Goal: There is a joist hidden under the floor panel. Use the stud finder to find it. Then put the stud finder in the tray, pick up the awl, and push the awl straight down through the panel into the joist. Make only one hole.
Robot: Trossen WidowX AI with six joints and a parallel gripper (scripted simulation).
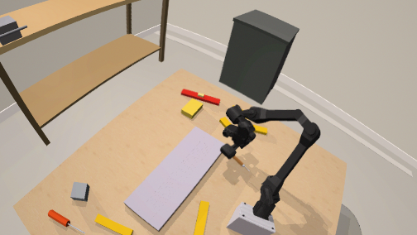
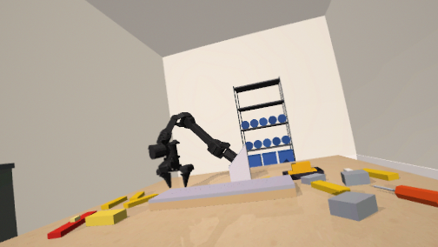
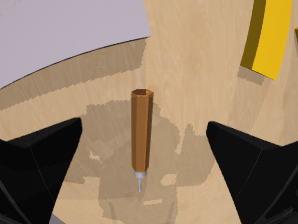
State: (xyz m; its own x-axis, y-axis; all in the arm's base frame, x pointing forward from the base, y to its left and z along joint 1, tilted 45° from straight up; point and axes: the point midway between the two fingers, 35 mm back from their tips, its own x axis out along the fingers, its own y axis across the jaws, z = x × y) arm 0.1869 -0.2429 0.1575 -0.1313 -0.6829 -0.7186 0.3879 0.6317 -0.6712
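My gripper tip is 50 mm past the awl, 20 mm to the right of it and 30 mm above it. The rest, counted from my gripper tip: yellow pad (310 mm ahead, 170 mm to the right, 20 mm below); red level (310 mm ahead, 290 mm to the right, 20 mm below); yellow stud finder (560 mm to the left, 20 mm above).
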